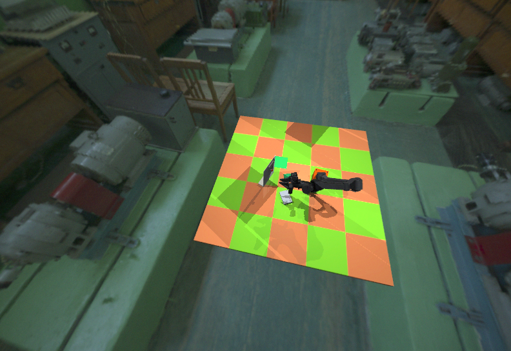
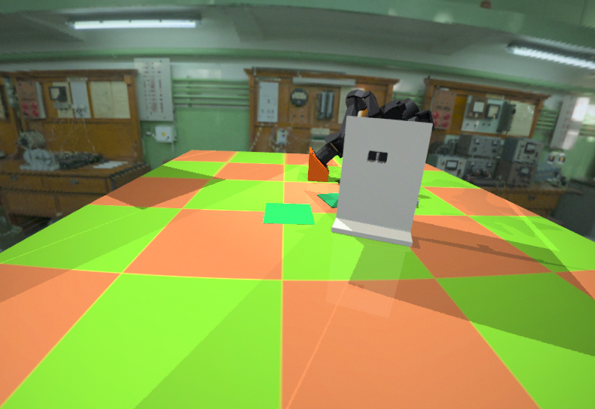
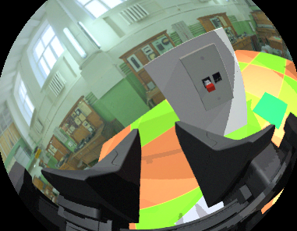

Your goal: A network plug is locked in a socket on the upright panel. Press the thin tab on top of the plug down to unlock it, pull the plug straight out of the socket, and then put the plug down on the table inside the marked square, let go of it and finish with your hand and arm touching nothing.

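Right now my gripper tip is 7 cm short of the network plug, 11 cm to the left of it and 3 cm above it. Round my gripper tip: marked square (30 cm to the right, 20 cm below); upright grey panel (9 cm ahead, 12 cm to the right, 9 cm below).
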